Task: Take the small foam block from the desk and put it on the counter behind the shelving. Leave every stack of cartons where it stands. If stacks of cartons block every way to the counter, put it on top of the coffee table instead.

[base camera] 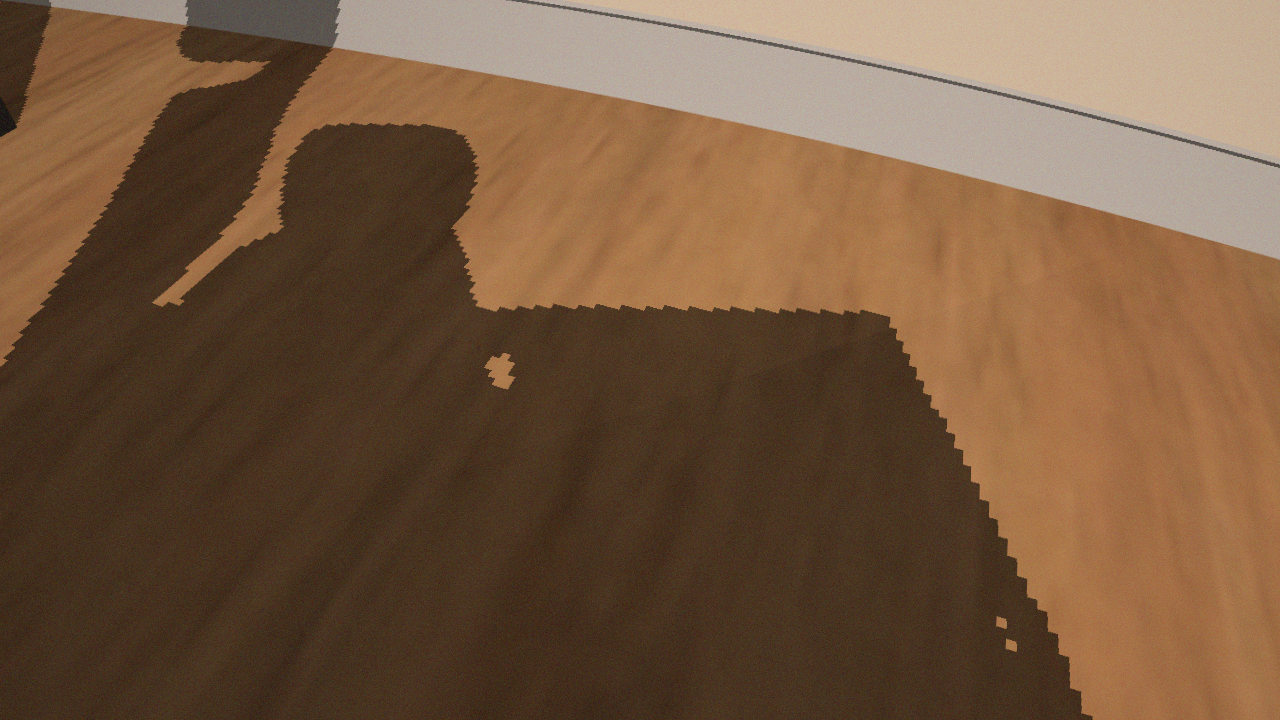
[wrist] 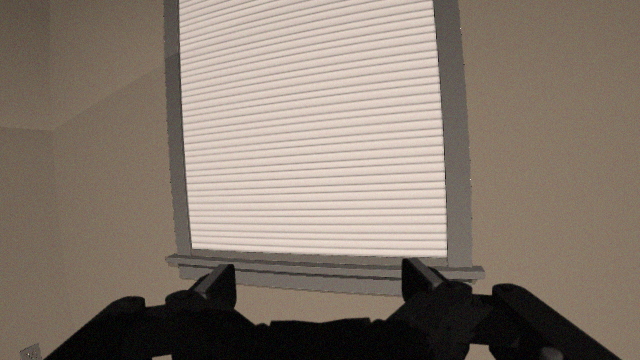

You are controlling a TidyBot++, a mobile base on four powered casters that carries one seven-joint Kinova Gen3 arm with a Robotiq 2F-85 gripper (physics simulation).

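Frame: origin at the arm's base, x back, y left, z down, level; millimetres.
Seen in the pictures: gripper, between the fingertips: (wrist: 318, 280).
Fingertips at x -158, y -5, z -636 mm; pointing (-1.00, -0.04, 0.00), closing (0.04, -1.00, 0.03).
A point is followed by its place in that frame.
My gripper (wrist: 318, 280) @[y -5, x -158, z -636 mm] is open, with nothing between its fingers, at the bottom of the wrist view. It faces a wall with a window. The small foam block, the desk, the counter, the shelving, the coffee table and the stacks of cartons do not show in either view.
A window (wrist: 315, 130) @[y -38, x -815, z -793 mm] with white blinds and a grey frame is in the wall (wrist: 550, 150) @[y -563, x -622, z -705 mm]. In the base camera view, a pale baseboard (base camera: 805, 125) @[y -197, x -747, z 383 mm] runs along the wood floor (base camera: 671, 214) @[y -56, x -605, z 397 mm]. A large dark shadow (base camera: 581, 492) @[y 11, x -331, z 397 mm] lies on the floor. A small dark object (base camera: 5, 118) @[y 629, x -759, z 382 mm] shows at the left edge.
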